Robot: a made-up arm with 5 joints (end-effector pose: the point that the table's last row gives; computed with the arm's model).
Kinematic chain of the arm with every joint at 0, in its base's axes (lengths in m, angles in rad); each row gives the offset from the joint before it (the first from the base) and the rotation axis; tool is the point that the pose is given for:
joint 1: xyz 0 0 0.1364 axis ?
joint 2: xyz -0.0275 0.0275 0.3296 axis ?
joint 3: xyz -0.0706 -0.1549 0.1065 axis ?
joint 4: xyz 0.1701 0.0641 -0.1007 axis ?
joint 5: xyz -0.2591 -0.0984 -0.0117 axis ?
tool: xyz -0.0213 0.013 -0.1
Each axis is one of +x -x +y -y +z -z.
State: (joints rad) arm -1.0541 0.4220 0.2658 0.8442 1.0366
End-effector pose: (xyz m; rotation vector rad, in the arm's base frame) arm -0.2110 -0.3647 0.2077 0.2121 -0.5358 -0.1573
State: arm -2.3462 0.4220 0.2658 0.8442 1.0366
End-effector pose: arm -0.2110 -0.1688 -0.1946 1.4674 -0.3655 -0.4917
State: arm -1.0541 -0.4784 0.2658 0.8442 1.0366
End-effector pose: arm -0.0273 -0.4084 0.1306 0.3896 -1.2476 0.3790
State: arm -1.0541 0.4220 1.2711 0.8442 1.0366
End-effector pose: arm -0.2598 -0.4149 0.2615 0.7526 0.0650 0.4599
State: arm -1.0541 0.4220 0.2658 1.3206 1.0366
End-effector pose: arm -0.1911 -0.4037 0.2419 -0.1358 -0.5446 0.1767
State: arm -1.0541 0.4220 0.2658 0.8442 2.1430
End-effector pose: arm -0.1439 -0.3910 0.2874 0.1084 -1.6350 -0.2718
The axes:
joint 1: -x
joint 2: -z
joint 3: +y
joint 4: -x
joint 5: -y

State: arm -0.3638 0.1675 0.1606 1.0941 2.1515
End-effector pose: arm -0.1110 -0.2131 0.5069 -0.4116 -1.8132 0.7177
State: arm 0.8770 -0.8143 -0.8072 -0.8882 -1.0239
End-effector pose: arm 0.0125 0.0711 0.3118 -0.2442 1.0181 1.1606
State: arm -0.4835 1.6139 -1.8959 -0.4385 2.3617
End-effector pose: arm -0.2153 -0.2037 0.5531 1.4326 2.1124 -0.4167
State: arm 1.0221 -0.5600 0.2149 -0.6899 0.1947
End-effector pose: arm -0.1615 0.1048 0.3831 -0.3576 0.3703 0.2432
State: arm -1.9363 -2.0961 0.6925 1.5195 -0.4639
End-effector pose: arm 0.2348 -0.4651 -0.0981 -0.4339 -1.5377 -0.0112
